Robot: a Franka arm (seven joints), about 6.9 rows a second.
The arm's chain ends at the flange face. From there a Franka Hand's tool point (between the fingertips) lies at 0.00 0.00 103.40 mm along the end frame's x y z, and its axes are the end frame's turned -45 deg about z.
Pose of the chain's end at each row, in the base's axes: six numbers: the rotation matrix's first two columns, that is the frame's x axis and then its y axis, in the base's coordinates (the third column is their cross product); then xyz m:
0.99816, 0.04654, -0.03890, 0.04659, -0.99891, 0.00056, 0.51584, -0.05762, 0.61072
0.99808, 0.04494, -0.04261, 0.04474, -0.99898, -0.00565, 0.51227, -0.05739, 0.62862
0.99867, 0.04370, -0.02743, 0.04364, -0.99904, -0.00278, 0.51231, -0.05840, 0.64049
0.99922, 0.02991, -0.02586, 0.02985, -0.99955, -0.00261, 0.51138, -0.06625, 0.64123
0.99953, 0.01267, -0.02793, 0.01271, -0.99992, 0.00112, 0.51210, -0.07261, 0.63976
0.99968, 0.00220, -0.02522, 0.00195, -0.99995, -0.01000, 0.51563, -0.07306, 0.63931
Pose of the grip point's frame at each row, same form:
0.67286, 0.73924, -0.02790, 0.73875, -0.67343, -0.02711, 0.51182, -0.05787, 0.50740
0.67411, 0.73816, -0.02613, 0.73739, -0.67461, -0.03412, 0.50784, -0.05700, 0.52532
0.67531, 0.73733, -0.01743, 0.73702, -0.67553, -0.02136, 0.50946, -0.05824, 0.53713
0.68545, 0.72794, -0.01644, 0.72766, -0.68564, -0.02013, 0.50870, -0.06606, 0.53786
0.69779, 0.71601, -0.02054, 0.71576, -0.69809, -0.01896, 0.50921, -0.07276, 0.53640
0.70550, 0.70863, -0.01076, 0.70826, -0.70552, -0.02490, 0.51302, -0.07203, 0.53595

